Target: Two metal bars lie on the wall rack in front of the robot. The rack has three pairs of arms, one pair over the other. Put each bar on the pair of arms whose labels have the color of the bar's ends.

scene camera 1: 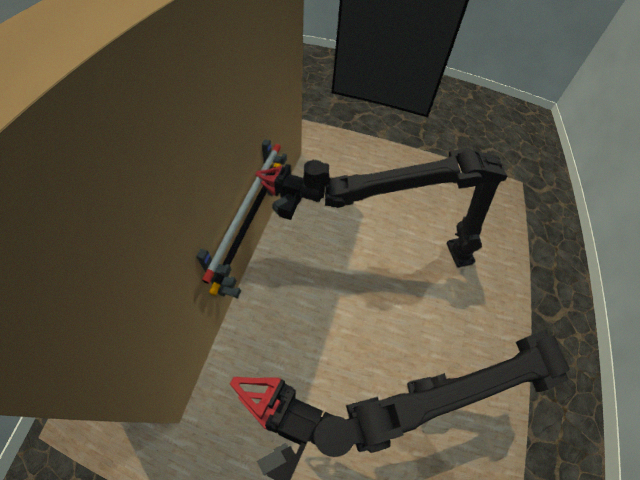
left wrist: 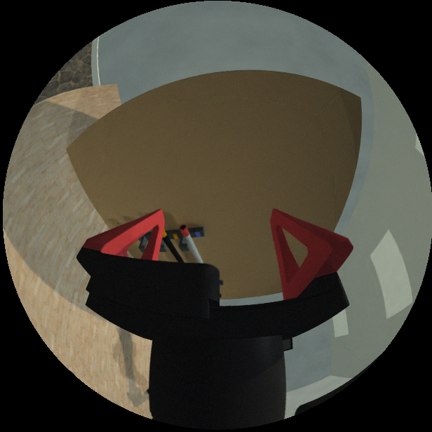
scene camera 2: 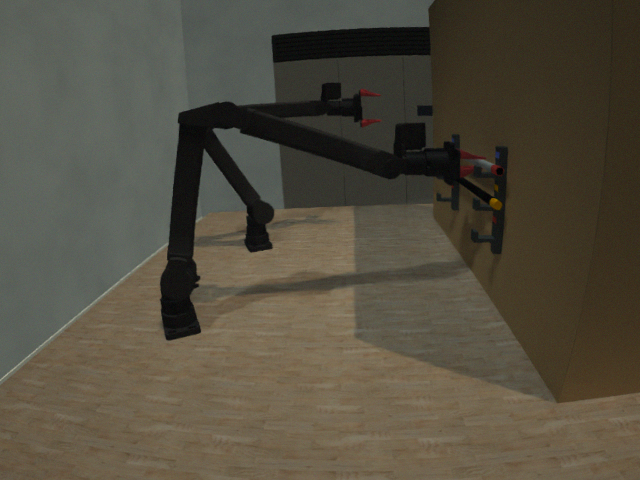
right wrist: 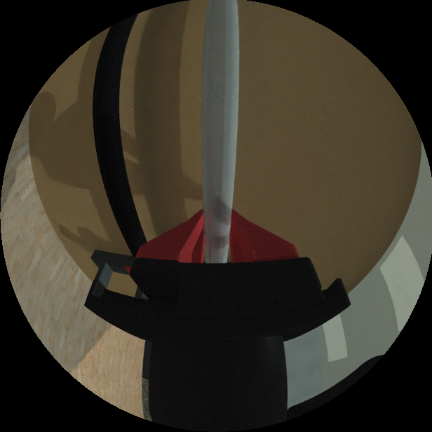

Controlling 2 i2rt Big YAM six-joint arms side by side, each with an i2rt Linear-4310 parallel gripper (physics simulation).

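Frame: origin at the left arm's base, x back, y right, z up, level; millimetres.
Seen in the pictures: left gripper, fingertip midpoint: (scene camera 1: 235, 387) (scene camera 2: 380, 107); right gripper, fingertip midpoint: (scene camera 1: 256, 175); left arm's base, origin of the base link: (scene camera 2: 258, 245); right arm's base, origin of the base link: (scene camera 1: 460, 252) (scene camera 2: 181, 325).
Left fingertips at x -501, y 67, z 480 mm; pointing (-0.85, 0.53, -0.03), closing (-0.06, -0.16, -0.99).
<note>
Pixels of each thing's top centre, then the offset from my left fingertips to it. Level surfaces: height alone.
- silver bar with red ends, middle of its top: (scene camera 1: 245, 202) dy +503, dx +18, dz -128 mm
- black bar with yellow ends, middle of its top: (scene camera 2: 466, 180) (scene camera 1: 248, 217) dy +501, dx +17, dz -204 mm
- rack, middle of its top: (scene camera 2: 490, 146) (scene camera 1: 273, 144) dy +687, dx +113, dz -89 mm
- Wooden floor, its level: dz -480 mm
A silver bar with red ends (scene camera 1: 236, 221) (left wrist: 194, 250) (right wrist: 220, 100) is level at the top arms, beside the blue labels; whether it rests on them I cannot tell. My right gripper (scene camera 1: 260, 176) (scene camera 2: 479, 163) (right wrist: 216, 215) is shut on it near its upper end in scene camera 1. A black bar with yellow ends (scene camera 1: 246, 227) (scene camera 2: 476, 191) (left wrist: 173, 250) (right wrist: 106, 110) lies on the middle arms, by the yellow labels. The rack (scene camera 2: 498, 229) has red labels at its bottom arms. My left gripper (scene camera 2: 380, 107) (left wrist: 217, 214) is open, away from the bars, facing the wall.
The brown wall (scene camera 1: 129, 258) (scene camera 2: 547, 206) carries the rack and ends at a vertical edge at the right in scene camera 2. Wooden floor (scene camera 1: 403, 335) (scene camera 2: 310, 387) lies under both arms. A dark panel (scene camera 1: 398, 51) stands behind in scene camera 1.
</note>
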